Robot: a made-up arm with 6 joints.
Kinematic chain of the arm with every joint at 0, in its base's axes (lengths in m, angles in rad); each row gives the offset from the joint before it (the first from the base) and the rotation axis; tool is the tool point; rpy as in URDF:
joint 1: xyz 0 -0.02 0.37 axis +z
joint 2: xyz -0.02 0 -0.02 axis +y
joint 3: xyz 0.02 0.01 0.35 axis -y
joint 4: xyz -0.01 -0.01 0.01 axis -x
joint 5: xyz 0.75 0 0.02 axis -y
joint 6: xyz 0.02 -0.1 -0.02 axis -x
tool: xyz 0 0.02 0 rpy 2.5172 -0.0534 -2.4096
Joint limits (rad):
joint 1: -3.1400..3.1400
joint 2: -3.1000..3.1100
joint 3: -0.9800..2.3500
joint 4: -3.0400..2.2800
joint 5: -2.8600..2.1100
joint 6: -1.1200..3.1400
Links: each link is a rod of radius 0.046 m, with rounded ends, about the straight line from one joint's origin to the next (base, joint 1, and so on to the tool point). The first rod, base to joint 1, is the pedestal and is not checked.
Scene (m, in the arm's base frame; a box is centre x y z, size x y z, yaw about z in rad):
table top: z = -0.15
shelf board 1: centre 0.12 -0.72 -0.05 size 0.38 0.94 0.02 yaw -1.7
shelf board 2: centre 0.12 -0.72 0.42 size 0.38 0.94 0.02 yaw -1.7
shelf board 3: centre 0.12 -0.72 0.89 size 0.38 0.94 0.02 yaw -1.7
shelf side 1: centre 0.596 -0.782 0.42 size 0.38 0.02 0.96 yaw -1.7
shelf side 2: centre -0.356 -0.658 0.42 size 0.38 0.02 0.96 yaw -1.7
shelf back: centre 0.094 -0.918 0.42 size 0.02 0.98 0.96 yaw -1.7
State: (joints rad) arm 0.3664 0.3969 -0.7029 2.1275 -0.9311 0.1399
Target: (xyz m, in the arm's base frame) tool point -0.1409 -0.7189 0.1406
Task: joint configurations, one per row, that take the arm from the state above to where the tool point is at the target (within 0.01 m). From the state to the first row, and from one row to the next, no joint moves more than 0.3 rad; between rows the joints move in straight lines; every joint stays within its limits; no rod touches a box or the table.
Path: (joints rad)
1: 0.0968 0.4119 -0.6592 2.0965 -0.9246 0.1423
2: -0.1728 0.4269 -0.6154 2.0656 -0.9181 0.1446
3: -0.4424 0.4419 -0.5717 2.0346 -0.9116 0.1470
4: -0.7120 0.4568 -0.5279 2.0036 -0.9051 0.1494
5: -0.9816 0.4718 -0.4842 1.9726 -0.8986 0.1518
6: -1.2512 0.4868 -0.4404 1.9417 -0.8921 0.1541
7: -1.5208 0.5018 -0.3967 1.9107 -0.8856 0.1565
8: -1.7904 0.5168 -0.3529 1.8797 -0.8791 0.1589

